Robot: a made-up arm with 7 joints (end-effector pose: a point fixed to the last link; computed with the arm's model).
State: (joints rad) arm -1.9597 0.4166 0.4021 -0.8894 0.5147 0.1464 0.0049
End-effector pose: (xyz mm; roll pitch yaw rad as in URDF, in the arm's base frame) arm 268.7 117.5 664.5 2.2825 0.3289 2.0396
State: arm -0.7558 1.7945 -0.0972 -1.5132 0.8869 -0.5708 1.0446
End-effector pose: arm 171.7 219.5 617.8 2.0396 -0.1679 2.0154
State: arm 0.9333 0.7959 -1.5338 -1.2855 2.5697 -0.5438 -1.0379
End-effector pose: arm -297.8 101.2 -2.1 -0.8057 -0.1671 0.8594
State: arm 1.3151 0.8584 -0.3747 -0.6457 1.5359 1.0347 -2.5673
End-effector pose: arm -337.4 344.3 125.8 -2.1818 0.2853 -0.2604
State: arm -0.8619 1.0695 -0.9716 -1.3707 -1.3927 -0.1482 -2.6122
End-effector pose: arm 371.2 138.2 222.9 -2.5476 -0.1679 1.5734
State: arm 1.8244 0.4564 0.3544 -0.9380 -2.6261 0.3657 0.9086
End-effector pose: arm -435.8 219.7 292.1 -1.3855 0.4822 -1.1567
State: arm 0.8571 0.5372 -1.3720 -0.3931 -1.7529 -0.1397 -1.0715
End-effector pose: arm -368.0 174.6 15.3 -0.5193 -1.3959 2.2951
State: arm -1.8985 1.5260 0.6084 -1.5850 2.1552 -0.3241 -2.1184
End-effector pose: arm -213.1 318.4 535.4 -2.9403 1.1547 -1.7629
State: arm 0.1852 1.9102 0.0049 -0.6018 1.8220 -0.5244 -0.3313
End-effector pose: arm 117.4 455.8 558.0 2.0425 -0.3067 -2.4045
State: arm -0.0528 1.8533 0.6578 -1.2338 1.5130 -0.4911 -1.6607
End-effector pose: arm 106.8 278.5 659.3 1.5230 0.4356 -1.9895
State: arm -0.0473 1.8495 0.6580 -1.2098 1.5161 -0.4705 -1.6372
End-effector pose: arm 106.4 286.6 658.5 1.5202 0.3954 -1.9938
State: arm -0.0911 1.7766 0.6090 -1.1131 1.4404 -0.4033 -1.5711
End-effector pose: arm 104.5 330.6 636.8 1.5101 0.2502 -1.9406
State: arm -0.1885 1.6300 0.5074 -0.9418 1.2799 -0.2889 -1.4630
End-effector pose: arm 108.3 402.3 577.7 1.4603 -0.0280 -1.8518
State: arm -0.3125 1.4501 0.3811 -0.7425 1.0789 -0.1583 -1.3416
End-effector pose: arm 129.7 462.1 485.7 1.3392 -0.3716 -1.7569
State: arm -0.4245 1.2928 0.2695 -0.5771 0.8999 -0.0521 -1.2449
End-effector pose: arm 163.5 484.7 398.2 1.1537 -0.6424 -1.6439
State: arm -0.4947 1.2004 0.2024 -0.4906 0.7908 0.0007 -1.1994
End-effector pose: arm 190.3 483.0 349.6 0.9943 -0.7570 -1.5509
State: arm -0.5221 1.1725 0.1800 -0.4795 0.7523 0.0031 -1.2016
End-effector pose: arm 202.4 477.3 339.5 0.9448 -0.7539 -1.5365
